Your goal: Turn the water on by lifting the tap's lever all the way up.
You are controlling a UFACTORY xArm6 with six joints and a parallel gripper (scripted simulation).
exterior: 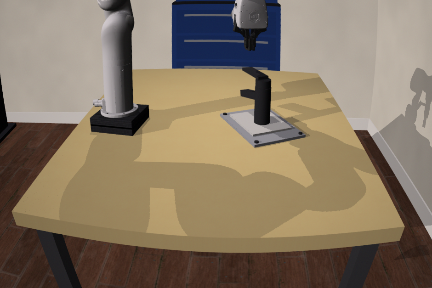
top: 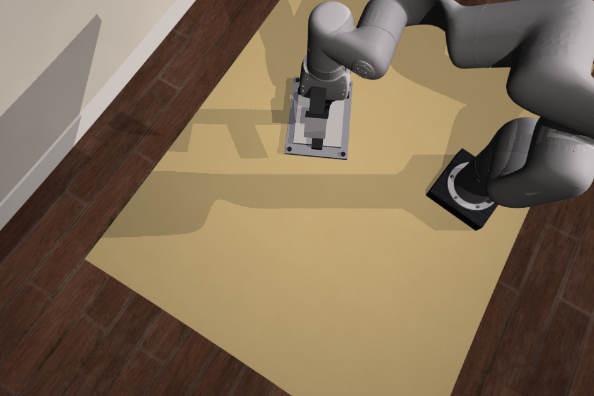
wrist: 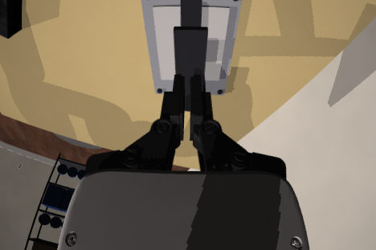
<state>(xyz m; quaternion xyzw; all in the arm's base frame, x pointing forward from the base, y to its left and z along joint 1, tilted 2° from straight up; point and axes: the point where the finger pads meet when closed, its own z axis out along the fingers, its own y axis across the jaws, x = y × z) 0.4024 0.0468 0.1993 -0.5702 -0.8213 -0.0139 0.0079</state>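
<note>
My hand is 90 mm above the black lever, 60 mm to the left of it and 20 mm short of it.
</note>
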